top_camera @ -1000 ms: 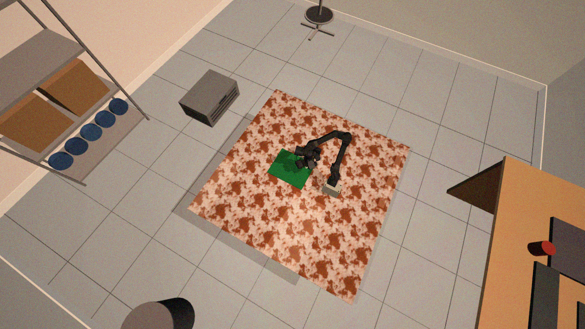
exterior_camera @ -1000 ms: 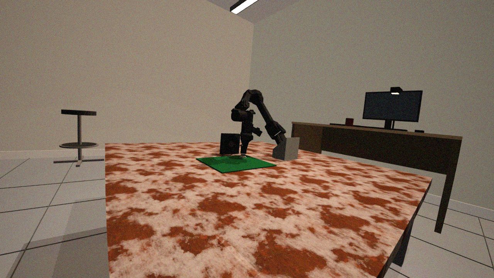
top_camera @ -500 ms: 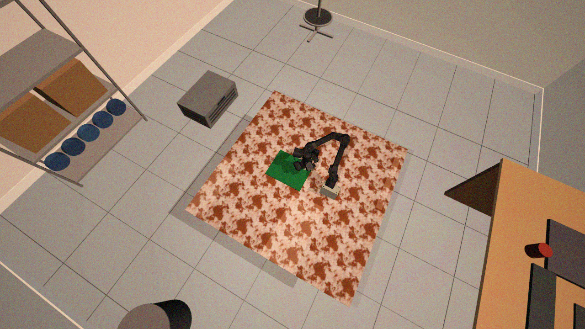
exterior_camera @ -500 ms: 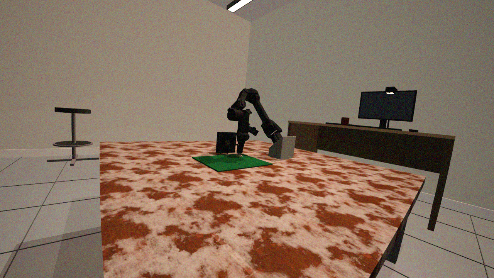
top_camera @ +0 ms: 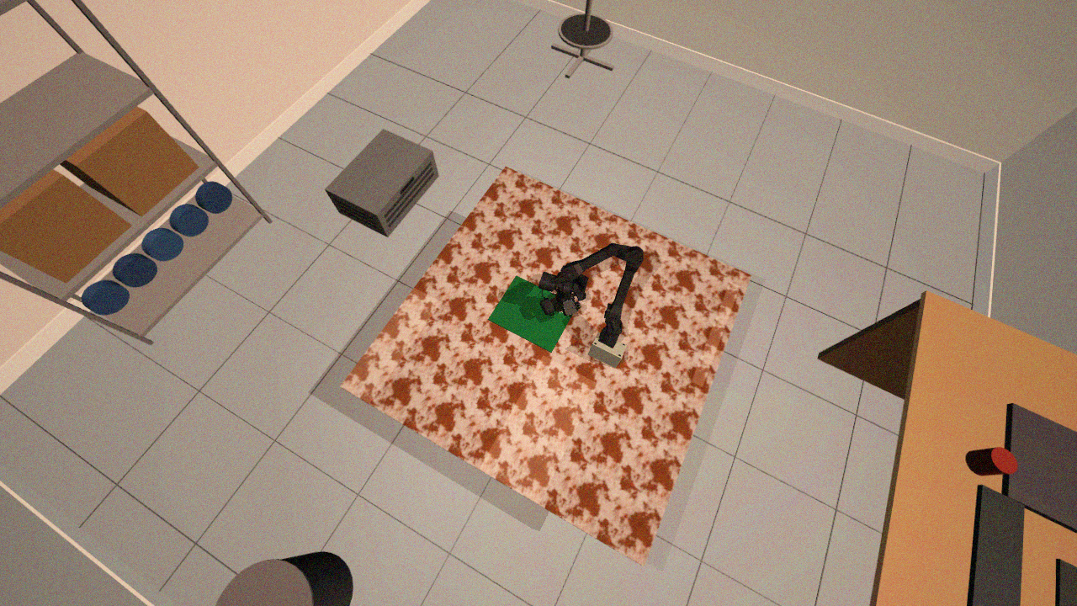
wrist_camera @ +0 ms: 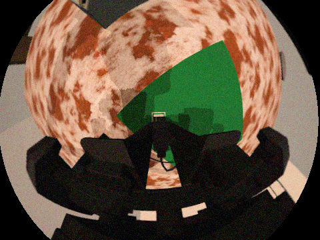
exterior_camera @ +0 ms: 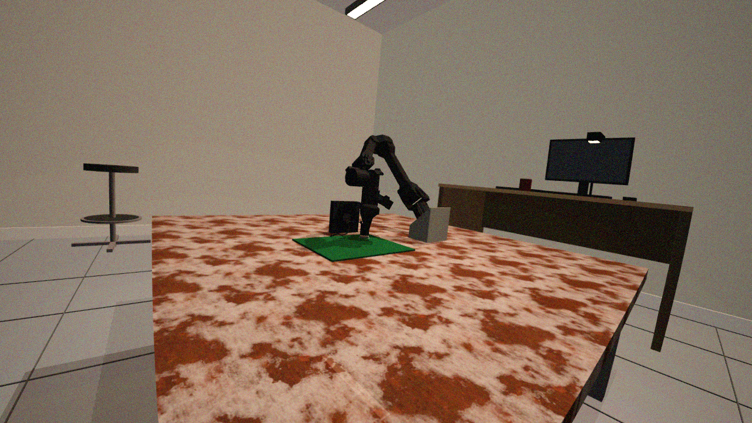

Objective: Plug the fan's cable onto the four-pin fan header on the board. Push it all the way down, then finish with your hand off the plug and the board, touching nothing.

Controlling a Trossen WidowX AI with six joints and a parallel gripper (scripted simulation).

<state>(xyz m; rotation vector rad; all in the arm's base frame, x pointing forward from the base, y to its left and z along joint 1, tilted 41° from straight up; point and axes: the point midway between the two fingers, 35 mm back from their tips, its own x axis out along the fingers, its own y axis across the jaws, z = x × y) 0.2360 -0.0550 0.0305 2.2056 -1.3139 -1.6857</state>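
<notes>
My gripper tip is 10 mm below the black plug and 10 mm short of it. From my gripper tip the other things lie so: green board (100 mm ahead, 70 mm to the left, 40 mm below); white four-pin header (30 mm below, 10 mm ahead); black fan (120 mm to the right, 30 mm above, 10 mm ahead).
</notes>
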